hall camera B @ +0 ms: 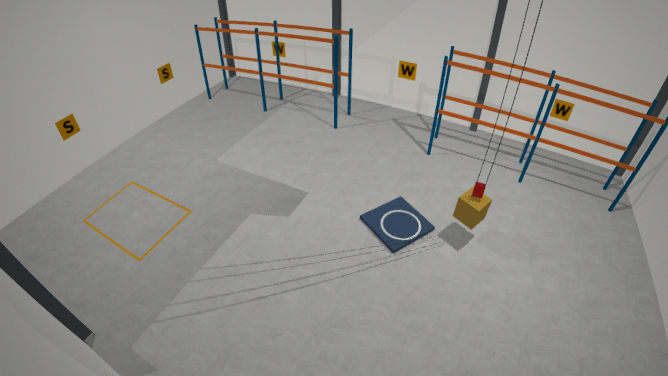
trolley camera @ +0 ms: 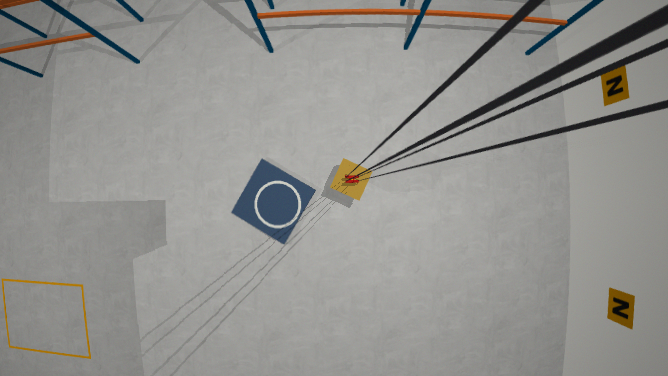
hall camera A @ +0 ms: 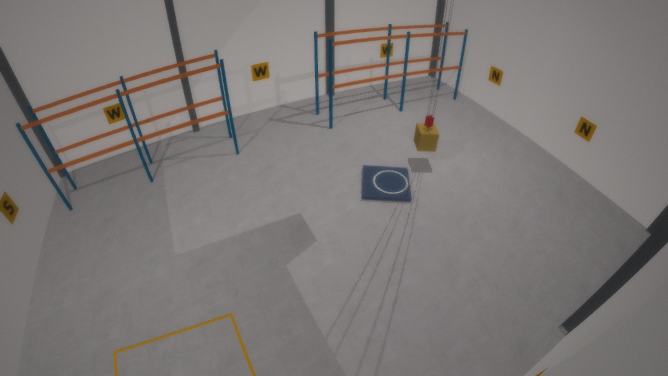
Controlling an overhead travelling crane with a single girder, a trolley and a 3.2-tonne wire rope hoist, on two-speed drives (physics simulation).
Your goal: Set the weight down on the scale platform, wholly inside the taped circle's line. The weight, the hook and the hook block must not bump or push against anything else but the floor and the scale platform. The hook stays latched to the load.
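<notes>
The yellow box-shaped weight [hall camera A: 426, 140] [hall camera B: 471, 212] [trolley camera: 356, 192] hangs upright above the floor, apart from the scale platform. The hook [hall camera A: 428, 129] [hall camera B: 475, 198], small in view, is shut on its top under the red hook block [hall camera A: 429, 121] [hall camera B: 479, 189] [trolley camera: 351, 179]. The blue scale platform [hall camera A: 368, 192] [hall camera B: 372, 217] [trolley camera: 245, 207] lies to the left of the weight in the trolley view, with a white taped circle [hall camera A: 373, 181] [hall camera B: 381, 224] [trolley camera: 255, 204] on it. The weight's shadow falls on the floor just beside the platform.
Blue and orange racks [hall camera A: 330, 85] [hall camera B: 335, 85] [trolley camera: 340, 12] stand along the W wall, in two groups. A yellow outlined rectangle [hall camera A: 172, 333] [hall camera B: 161, 196] [trolley camera: 42, 282] is marked on the floor. The N wall is to the right in the trolley view.
</notes>
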